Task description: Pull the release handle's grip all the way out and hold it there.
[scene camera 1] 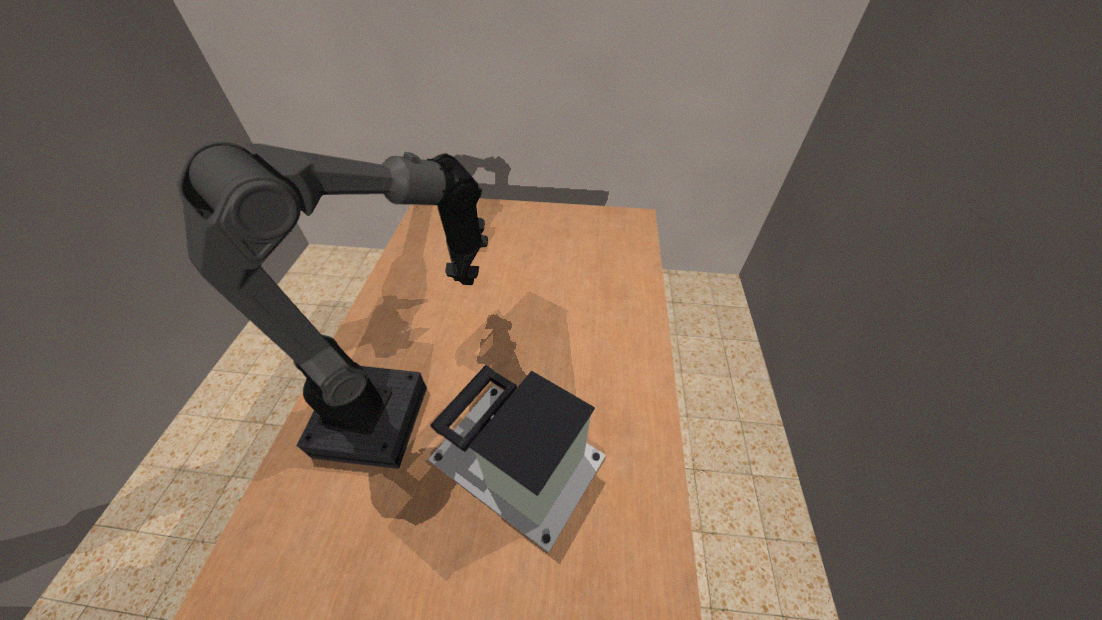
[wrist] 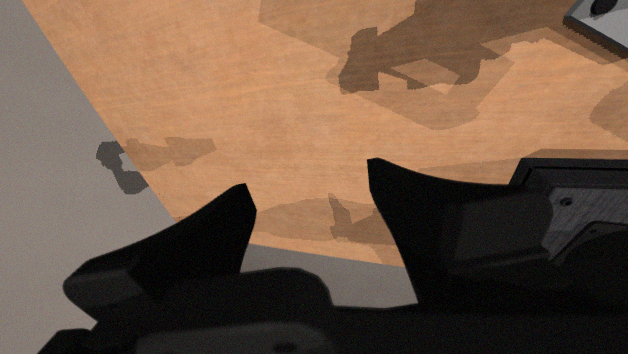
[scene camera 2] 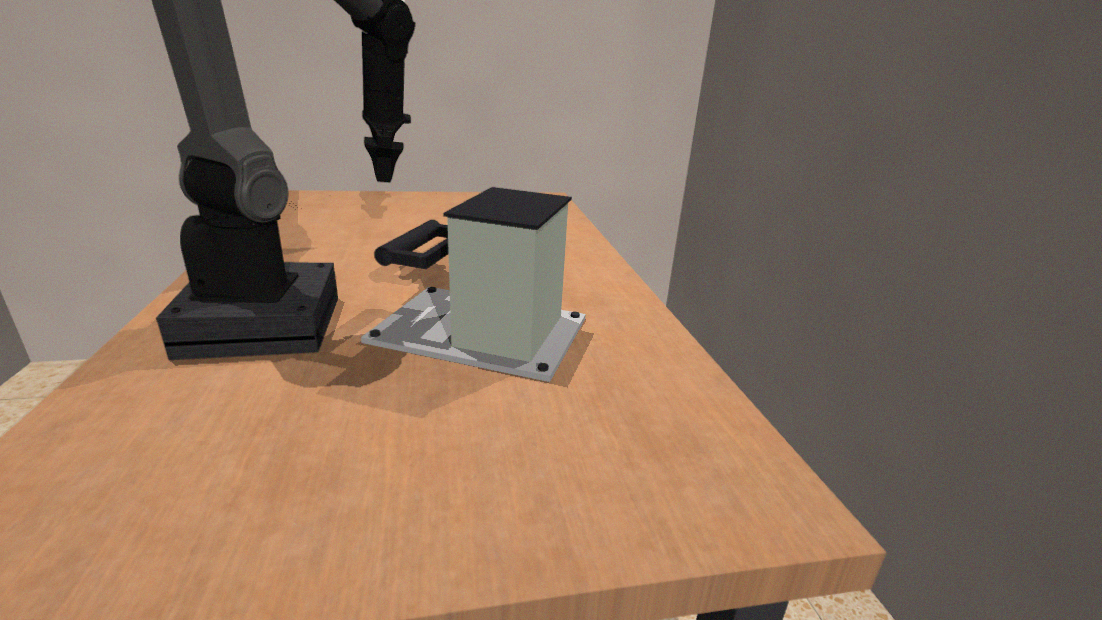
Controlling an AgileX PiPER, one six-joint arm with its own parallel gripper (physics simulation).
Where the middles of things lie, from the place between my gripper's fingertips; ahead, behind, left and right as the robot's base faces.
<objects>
Now: hand 16 cm short of the grey plate (scene camera 2: 422, 326), 29 cm to the left of it and 14 cm above it.
</objects>
